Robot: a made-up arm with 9 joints. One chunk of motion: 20 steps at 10 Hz.
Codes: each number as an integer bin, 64 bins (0 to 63) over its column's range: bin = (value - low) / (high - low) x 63, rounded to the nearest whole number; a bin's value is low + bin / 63 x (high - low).
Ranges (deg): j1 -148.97..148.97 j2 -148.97..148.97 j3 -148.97..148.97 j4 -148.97..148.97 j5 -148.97..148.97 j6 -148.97..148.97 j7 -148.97..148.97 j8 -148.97..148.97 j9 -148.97..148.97
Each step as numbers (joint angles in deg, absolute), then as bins.
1 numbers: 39.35 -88.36 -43.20 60.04 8.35 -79.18 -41.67 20.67 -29.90
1 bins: 40 13 22 44 33 15 23 36 25
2 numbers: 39.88 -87.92 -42.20 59.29 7.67 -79.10 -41.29 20.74 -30.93
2 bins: 40 13 23 44 33 15 23 36 25
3 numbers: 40.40 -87.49 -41.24 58.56 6.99 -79.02 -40.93 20.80 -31.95
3 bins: 40 13 23 44 33 15 23 36 25
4 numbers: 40.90 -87.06 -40.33 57.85 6.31 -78.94 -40.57 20.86 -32.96
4 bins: 40 13 23 44 33 15 23 36 25
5 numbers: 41.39 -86.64 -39.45 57.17 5.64 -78.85 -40.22 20.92 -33.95
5 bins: 40 13 23 44 33 15 23 36 24
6 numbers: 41.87 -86.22 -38.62 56.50 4.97 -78.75 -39.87 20.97 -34.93
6 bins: 40 13 23 43 33 15 23 36 24
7 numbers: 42.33 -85.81 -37.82 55.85 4.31 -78.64 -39.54 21.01 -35.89
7 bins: 40 13 24 43 32 15 23 36 24
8 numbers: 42.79 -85.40 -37.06 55.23 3.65 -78.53 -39.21 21.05 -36.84
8 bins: 41 13 24 43 32 15 23 36 24
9 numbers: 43.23 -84.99 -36.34 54.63 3.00 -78.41 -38.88 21.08 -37.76
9 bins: 41 14 24 43 32 15 23 36 24
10 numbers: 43.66 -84.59 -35.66 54.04 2.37 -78.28 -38.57 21.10 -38.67
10 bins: 41 14 24 43 32 15 23 36 23
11 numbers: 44.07 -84.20 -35.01 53.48 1.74 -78.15 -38.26 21.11 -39.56
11 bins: 41 14 24 43 32 15 23 36 23
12 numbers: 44.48 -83.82 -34.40 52.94 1.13 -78.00 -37.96 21.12 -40.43
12 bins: 41 14 24 43 32 15 23 36 23
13 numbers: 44.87 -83.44 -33.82 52.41 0.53 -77.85 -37.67 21.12 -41.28
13 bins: 41 14 24 43 32 15 24 36 23
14 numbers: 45.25 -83.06 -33.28 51.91 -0.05 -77.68 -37.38 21.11 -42.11
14 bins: 41 14 24 42 31 15 24 36 23
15 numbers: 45.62 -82.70 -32.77 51.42 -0.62 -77.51 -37.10 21.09 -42.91
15 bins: 41 14 25 42 31 15 24 36 22
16 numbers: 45.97 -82.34 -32.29 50.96 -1.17 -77.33 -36.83 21.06 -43.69
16 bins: 41 14 25 42 31 15 24 36 22
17 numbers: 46.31 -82.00 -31.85 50.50 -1.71 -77.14 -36.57 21.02 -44.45
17 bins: 41 14 25 42 31 15 24 36 22
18 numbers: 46.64 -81.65 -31.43 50.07 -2.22 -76.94 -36.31 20.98 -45.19
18 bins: 41 14 25 42 31 15 24 36 22
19 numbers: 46.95 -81.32 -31.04 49.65 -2.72 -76.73 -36.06 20.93 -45.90
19 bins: 41 14 25 42 31 15 24 36 22
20 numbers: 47.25 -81.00 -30.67 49.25 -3.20 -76.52 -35.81 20.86 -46.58
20 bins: 41 14 25 42 31 15 24 36 22
